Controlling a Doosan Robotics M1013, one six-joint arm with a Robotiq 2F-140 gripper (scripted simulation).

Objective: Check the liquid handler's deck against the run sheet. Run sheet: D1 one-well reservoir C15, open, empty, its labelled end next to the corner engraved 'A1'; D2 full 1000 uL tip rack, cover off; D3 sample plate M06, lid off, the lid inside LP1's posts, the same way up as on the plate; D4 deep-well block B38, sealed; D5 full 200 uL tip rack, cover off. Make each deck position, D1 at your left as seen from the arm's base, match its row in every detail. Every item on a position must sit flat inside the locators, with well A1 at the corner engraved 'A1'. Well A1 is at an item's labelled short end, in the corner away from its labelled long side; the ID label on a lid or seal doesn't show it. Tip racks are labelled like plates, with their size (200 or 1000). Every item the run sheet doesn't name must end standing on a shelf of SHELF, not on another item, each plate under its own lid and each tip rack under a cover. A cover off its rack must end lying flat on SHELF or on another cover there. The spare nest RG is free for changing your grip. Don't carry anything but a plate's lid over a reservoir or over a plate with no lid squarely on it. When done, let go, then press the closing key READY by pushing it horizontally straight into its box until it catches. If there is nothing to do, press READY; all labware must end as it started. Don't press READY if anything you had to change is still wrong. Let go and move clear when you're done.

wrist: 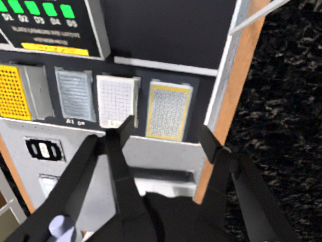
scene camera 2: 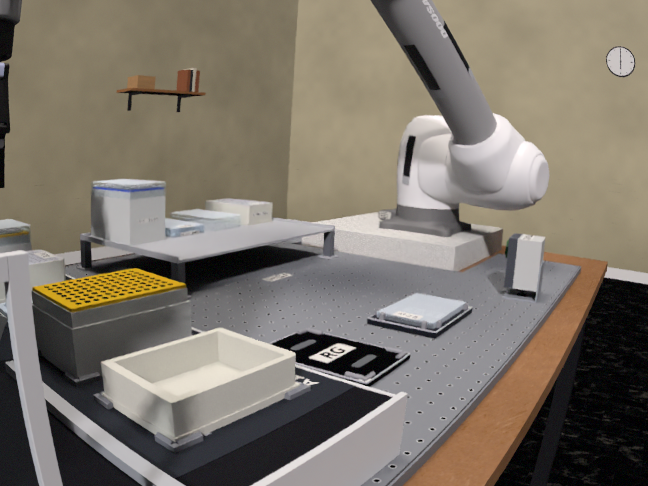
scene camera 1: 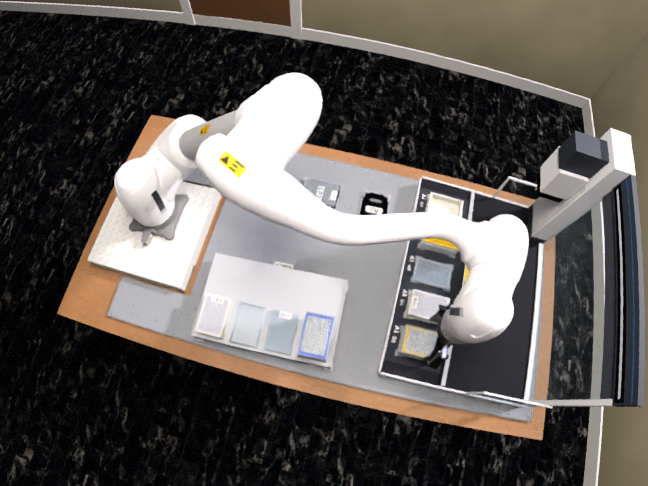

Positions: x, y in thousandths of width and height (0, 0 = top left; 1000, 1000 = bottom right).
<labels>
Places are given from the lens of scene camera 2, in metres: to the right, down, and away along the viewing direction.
white reservoir (scene camera 2: 231, 795): -0.11, 0.09, 0.33
blue-rimmed tip rack (scene camera 2: 212, 456): -0.32, -0.04, 0.90
shelf (scene camera 2: 299, 509): -0.21, 0.01, 0.91
ready key box (scene camera 2: 809, 557): 0.33, 0.05, 0.88
RG nest (scene camera 2: 593, 740): 0.07, 0.13, 0.60
The marked spots on the RG nest and the white reservoir are 0.33 m apart.
</labels>
